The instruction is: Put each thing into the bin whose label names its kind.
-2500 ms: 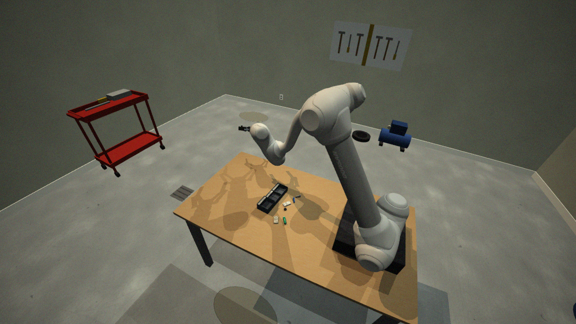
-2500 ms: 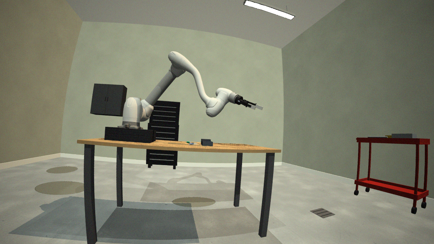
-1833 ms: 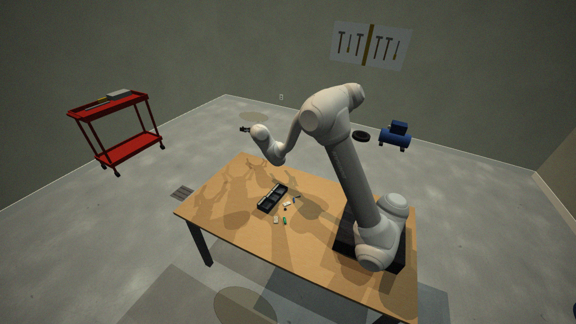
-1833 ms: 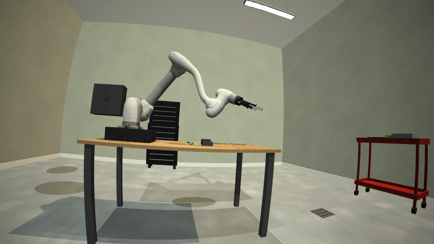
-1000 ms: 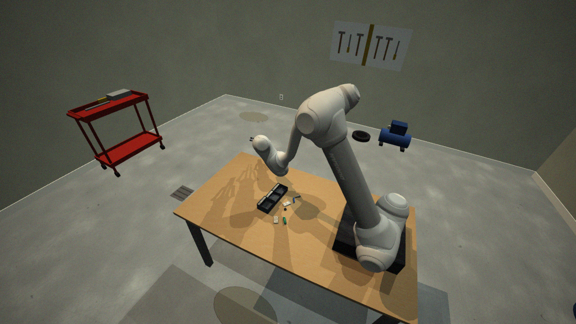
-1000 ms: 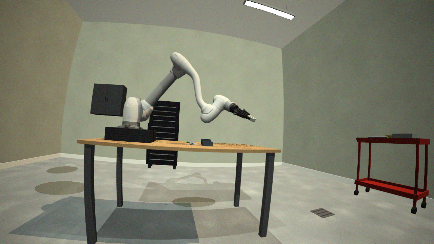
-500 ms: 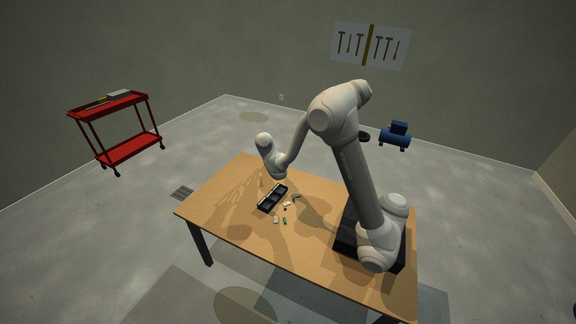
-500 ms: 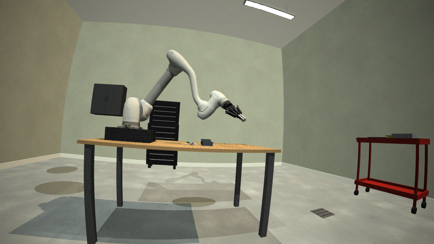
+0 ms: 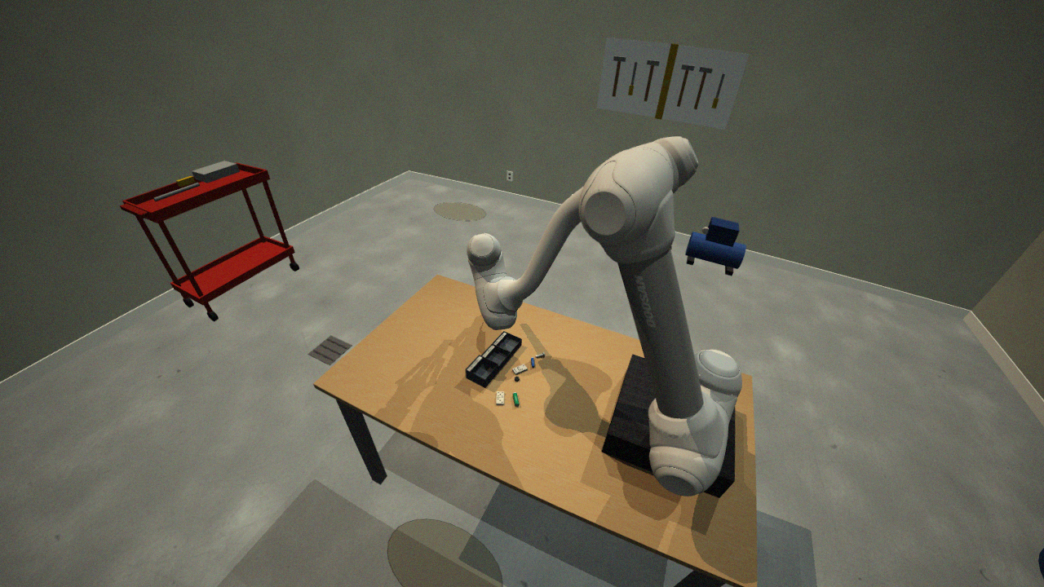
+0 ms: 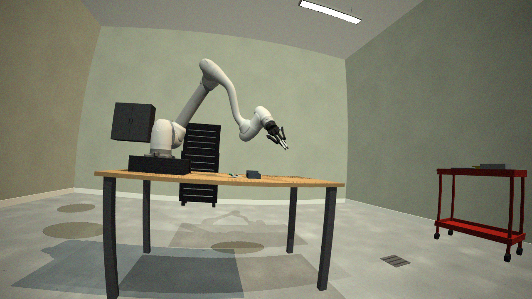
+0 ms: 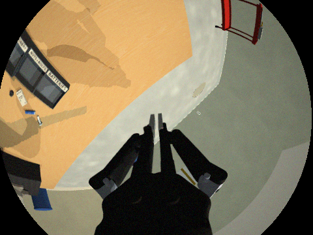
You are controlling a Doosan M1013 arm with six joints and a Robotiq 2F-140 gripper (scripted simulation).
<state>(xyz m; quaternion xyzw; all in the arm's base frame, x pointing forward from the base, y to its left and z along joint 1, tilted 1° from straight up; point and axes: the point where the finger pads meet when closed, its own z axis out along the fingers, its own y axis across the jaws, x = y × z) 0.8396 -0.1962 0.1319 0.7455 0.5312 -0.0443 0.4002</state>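
The black bin row is 16 cm behind my hand, 22 cm to the left of it and 20 cm below it. The rest, counted from my hand: domino: 26 cm behind, 21 cm to the left, 22 cm below; blue battery: 29 cm behind, 15 cm to the left, 22 cm below; bolt: 30 cm behind, 10 cm to the left, 22 cm below.
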